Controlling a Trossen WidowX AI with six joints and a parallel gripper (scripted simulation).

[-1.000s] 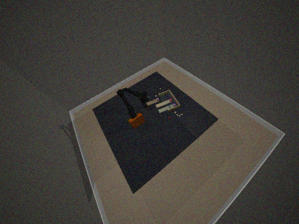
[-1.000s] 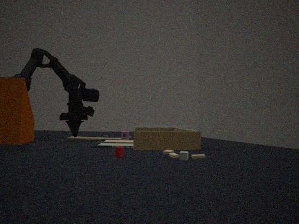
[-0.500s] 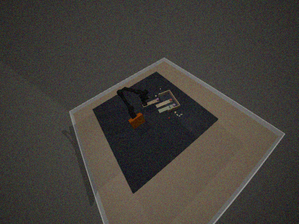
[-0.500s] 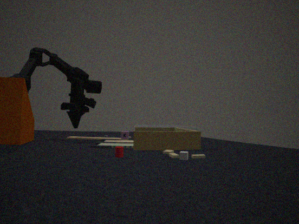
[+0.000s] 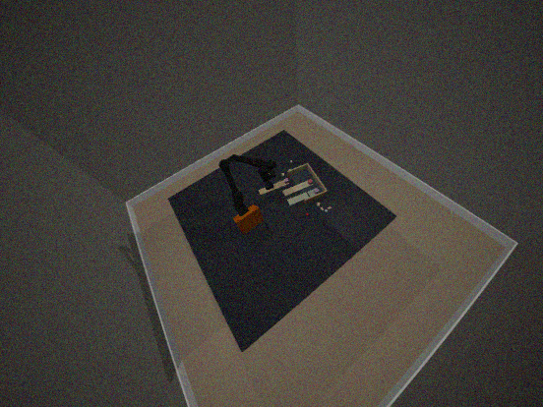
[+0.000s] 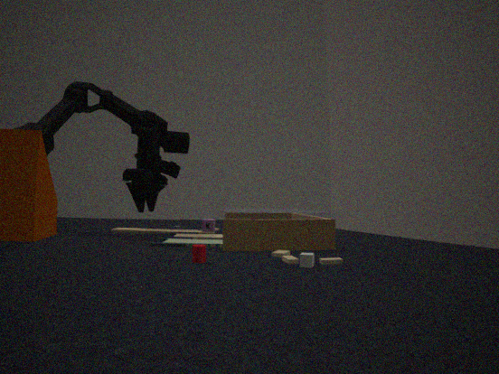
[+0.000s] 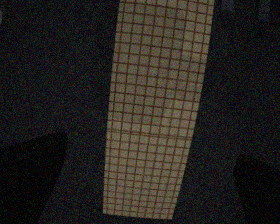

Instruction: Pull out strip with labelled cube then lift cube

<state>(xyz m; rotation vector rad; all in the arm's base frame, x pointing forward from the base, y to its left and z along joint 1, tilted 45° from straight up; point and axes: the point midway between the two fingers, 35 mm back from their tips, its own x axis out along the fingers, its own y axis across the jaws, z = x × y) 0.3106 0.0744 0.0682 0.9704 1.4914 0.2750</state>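
Now: gripper tip 50 mm above the strip, 40 mm short of it and 20 mm to the left of it. Round my gripper tip: small red cylinder (390 mm to the right, 40 mm below, 30 mm ahead).
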